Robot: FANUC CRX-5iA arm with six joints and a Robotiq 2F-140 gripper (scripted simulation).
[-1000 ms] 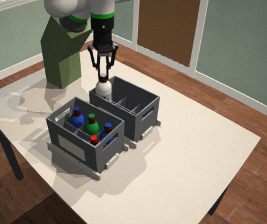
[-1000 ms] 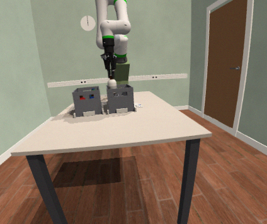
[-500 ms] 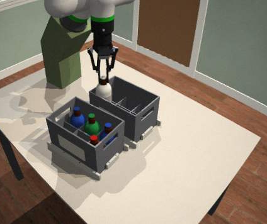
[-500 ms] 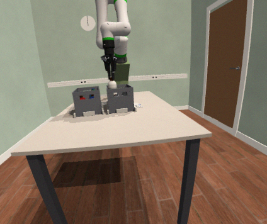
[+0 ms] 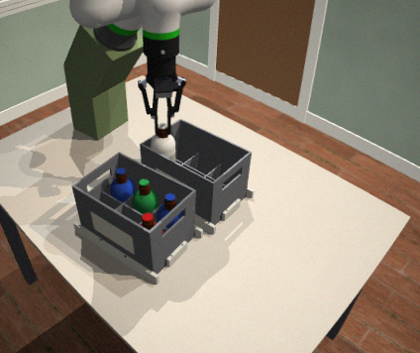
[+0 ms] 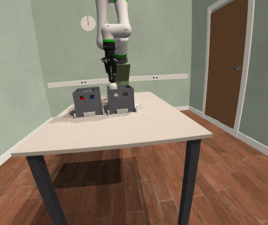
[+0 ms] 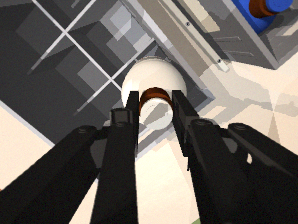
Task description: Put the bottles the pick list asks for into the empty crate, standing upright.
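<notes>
My gripper is now 80 mm above the white bottle. Also, from my hand: green bottle (110 mm ahead, 130 mm to the right, 160 mm below); then red bottle (220 mm ahead, 190 mm to the right, 160 mm below); then pick list (10 mm ahead, 200 mm to the left, 240 mm below).
</notes>
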